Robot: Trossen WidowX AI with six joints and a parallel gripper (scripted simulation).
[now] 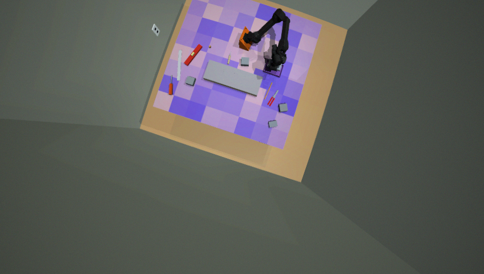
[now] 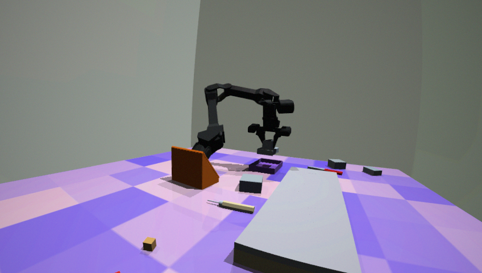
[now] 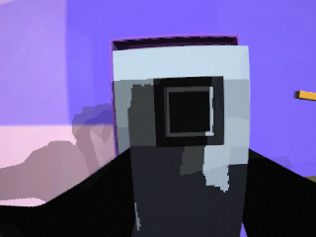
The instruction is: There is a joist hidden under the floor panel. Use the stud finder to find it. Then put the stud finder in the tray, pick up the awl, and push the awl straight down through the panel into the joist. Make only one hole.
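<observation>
My gripper tip is now 8 cm above the purple tray. From my gripper tip the other things lie so: stud finder light: 2 cm to the left, 3 cm above; then stud finder: 1 cm to the left, 2 cm above; then awl: 4 cm ahead, 43 cm to the right, 9 cm below.
</observation>
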